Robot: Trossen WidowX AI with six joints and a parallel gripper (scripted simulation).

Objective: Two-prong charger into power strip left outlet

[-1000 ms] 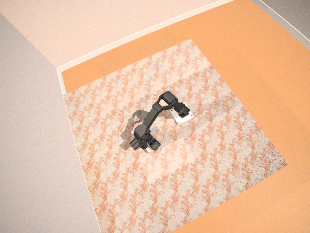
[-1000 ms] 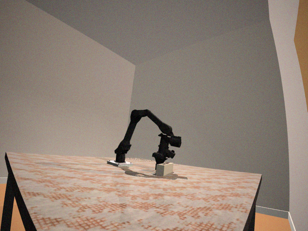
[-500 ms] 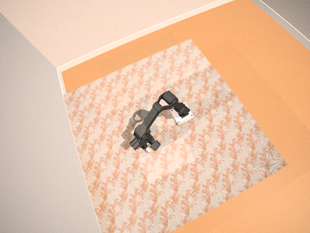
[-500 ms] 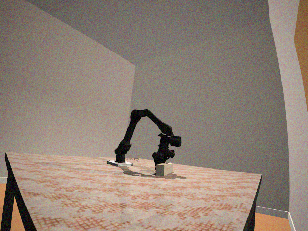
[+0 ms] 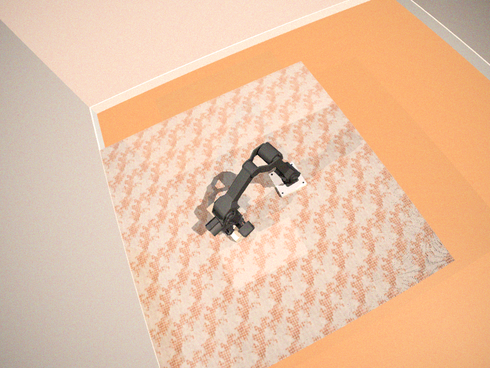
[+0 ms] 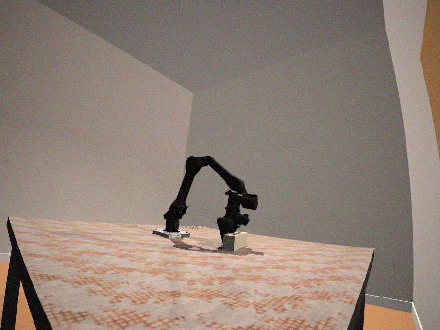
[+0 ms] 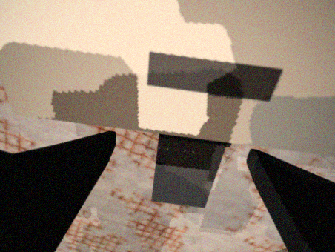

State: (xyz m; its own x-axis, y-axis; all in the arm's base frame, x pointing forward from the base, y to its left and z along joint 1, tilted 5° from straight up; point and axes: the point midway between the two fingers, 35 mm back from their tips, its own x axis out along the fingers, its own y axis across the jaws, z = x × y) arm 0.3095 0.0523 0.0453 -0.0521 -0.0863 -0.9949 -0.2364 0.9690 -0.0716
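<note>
Right now the dark grey two-prong charger is 2 cm ahead of my gripper tip and 1 cm above it.
</note>
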